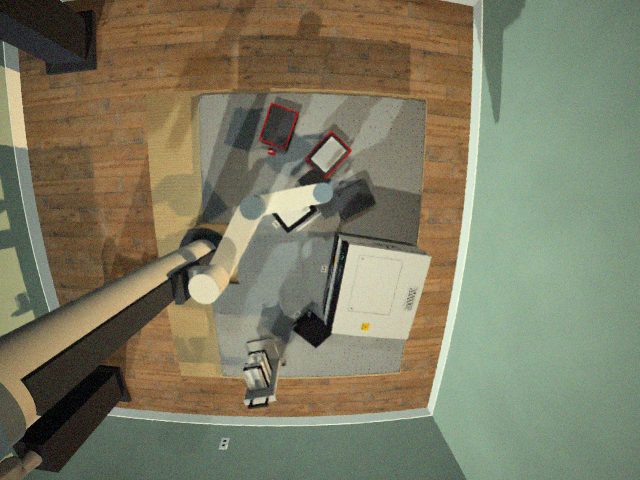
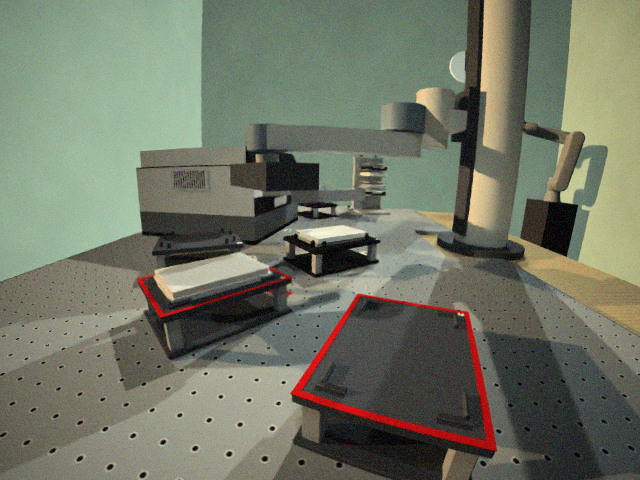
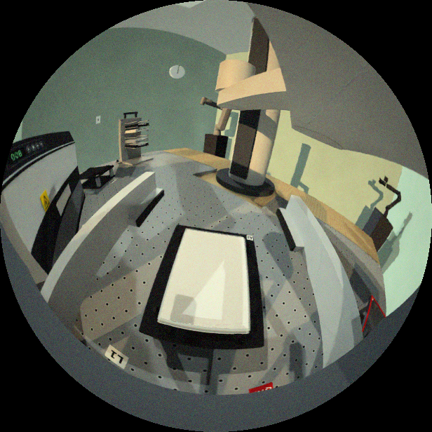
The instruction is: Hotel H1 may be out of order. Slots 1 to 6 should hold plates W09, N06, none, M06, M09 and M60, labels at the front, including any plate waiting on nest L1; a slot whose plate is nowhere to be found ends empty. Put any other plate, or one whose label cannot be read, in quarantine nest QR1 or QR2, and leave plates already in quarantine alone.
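Seen in the pictures: gripper, fingertip midpoint: (image 1: 287, 217) (image 2: 342, 191); arm's base at its link origin: (image 1: 205, 253) (image 2: 478, 247).
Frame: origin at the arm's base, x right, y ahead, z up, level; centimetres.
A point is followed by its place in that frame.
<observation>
My gripper (image 3: 222, 191) is open and empty. Its two fingers stand apart above and to either side of a pale plate (image 1: 294, 210) @(x -21.3, y 44.2, z 7.7 cm) (image 2: 330, 234) @(x -23.9, y 44.1, z 7.7 cm) (image 3: 207, 280). That plate lies on a black nest (image 1: 289, 228) (image 2: 316, 264) (image 3: 256, 305); no label on it can be read. Hotel H1 (image 2: 357, 180) @(x 58.8, y 32.9, z 15.8 cm) (image 3: 122, 142) stands far off with several plates (image 1: 256, 369) @(x 47.8, y 26.8, z 22.5 cm) (image 2: 371, 178) @(x 60.3, y 25.9, z 17.0 cm) (image 3: 134, 137); their labels are too small to read. One red-rimmed quarantine nest (image 1: 338, 164) @(x -41.0, y 62.9, z 6.3 cm) (image 2: 150, 297) @(x -51.5, y 63.3, z 6.3 cm) holds a pale plate (image 1: 328, 153) @(x -45.3, y 58.4, z 7.7 cm) (image 2: 211, 273) @(x -46.7, y 57.9, z 7.7 cm). The other quarantine nest (image 1: 279, 126) @(x -56.5, y 37.9, z 6.3 cm) (image 2: 403, 351) @(x -57.5, y 37.6, z 6.3 cm) is empty.
A boxy instrument (image 1: 379, 289) @(x 7.5, y 77.9, z 25.6 cm) (image 2: 191, 191) @(x -8.3, y 81.0, z 14.4 cm) (image 3: 42, 185) stands beside the nests. A dark nest (image 1: 359, 198) @(x -26.7, y 72.5, z 6.3 cm) (image 2: 196, 245) @(x -30.4, y 68.5, z 6.3 cm) between it and the quarantine nests carries no plate. Another black nest (image 1: 312, 329) @(x 37.4, y 52.3, z 6.2 cm) (image 2: 317, 208) @(x 29.8, y 50.1, z 5.4 cm) (image 3: 97, 175) stands nearer the hotel. The arm's column (image 2: 501, 129) @(x -7.2, y 2.0, z 32.7 cm) (image 3: 262, 145) rises opposite the instrument.
</observation>
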